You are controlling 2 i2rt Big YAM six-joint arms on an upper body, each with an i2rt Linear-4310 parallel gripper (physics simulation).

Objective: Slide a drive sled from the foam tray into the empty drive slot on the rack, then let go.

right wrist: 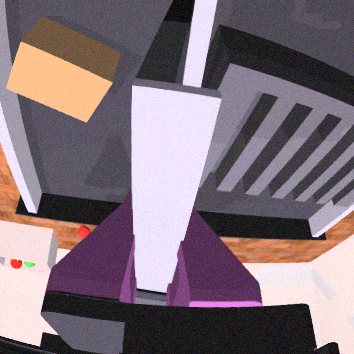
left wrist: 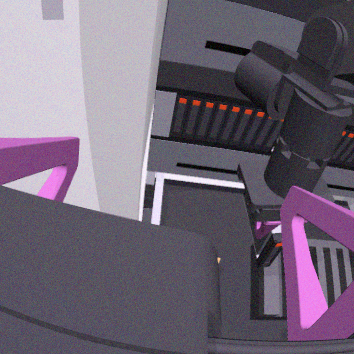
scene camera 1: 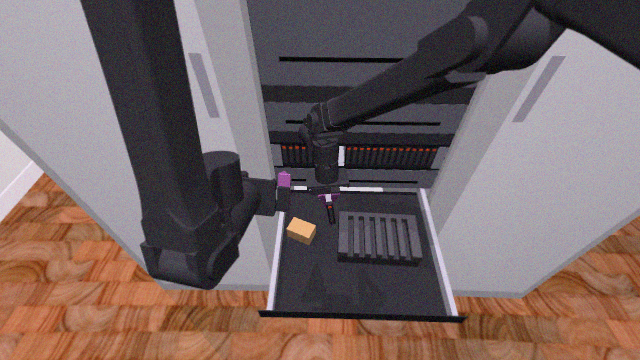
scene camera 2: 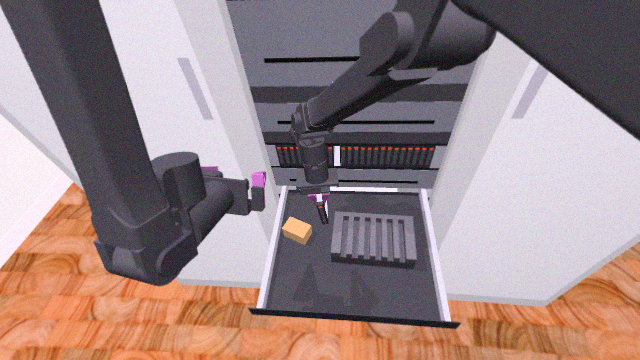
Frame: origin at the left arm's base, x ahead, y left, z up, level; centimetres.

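Where they show: left gripper, fingertip midpoint: [left wrist: 185,174] [scene camera 1: 259,171] [scene camera 2: 241,171]; right gripper, fingertip midpoint: [left wrist: 260,234] [scene camera 1: 328,206] [scene camera 2: 321,206].
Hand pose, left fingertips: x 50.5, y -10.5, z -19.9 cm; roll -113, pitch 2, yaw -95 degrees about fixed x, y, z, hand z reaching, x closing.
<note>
After its pixels a point has its place.
The drive sled [scene camera 1: 330,212] @(x 55.7, y -24.6, z -40.4 cm) [scene camera 2: 323,214] @(x 55.6, y -25.0, z -41.2 cm) [left wrist: 270,254] @(x 55.6, y -24.6, z -41.2 cm) [right wrist: 167,160] @(x 65.8, y -23.2, z -38.5 cm) is dark with an orange mark and a white face. My right gripper [scene camera 1: 329,198] @(x 58.9, y -24.1, z -42.5 cm) [scene camera 2: 319,198] @(x 58.9, y -24.1, z -42.5 cm) [right wrist: 158,182] @(x 58.9, y -24.1, z -42.5 cm) is shut on it and holds it tilted above the drawer, left of the grey slotted foam tray [scene camera 1: 343,237] @(x 53.6, y -28.4, z -49.1 cm) [scene camera 2: 337,237] @(x 53.7, y -28.5, z -49.1 cm) [left wrist: 272,290] @(x 52.8, y -28.5, z -49.1 cm) [right wrist: 240,82] @(x 61.0, y -28.6, z -49.1 cm). The rack [scene camera 1: 350,75] @(x 72.7, y -28.2, z -12.4 cm) [scene camera 2: 320,75] @(x 72.7, y -24.7, z -12.5 cm) has a row of orange-tipped drives. A pale upright gap [scene camera 1: 341,155] [scene camera 2: 337,155] breaks that row, just right of my right wrist. My left gripper [scene camera 2: 234,176] @(x 50.5, y -10.5, z -19.9 cm) [left wrist: 185,174] @(x 50.5, y -10.5, z -19.9 cm) is open and empty, left of the drawer.
The open drawer [scene camera 1: 360,317] @(x 34.8, y -32.1, z -53.6 cm) [scene camera 2: 350,318] @(x 34.8, y -32.3, z -53.3 cm) stands out below the drive row. An orange-tan block [scene camera 1: 301,230] @(x 56.4, y -16.8, z -50.6 cm) [scene camera 2: 297,230] @(x 56.4, y -17.1, z -50.6 cm) [right wrist: 60,80] @(x 57.9, y -17.1, z -50.6 cm) lies in its left part. Pale cabinet doors [scene camera 1: 560,175] @(x 70.7, y -88.6, z -41.5 cm) [scene camera 2: 530,175] @(x 70.8, y -78.9, z -41.8 cm) flank the rack. My left arm stands at the left door.
</note>
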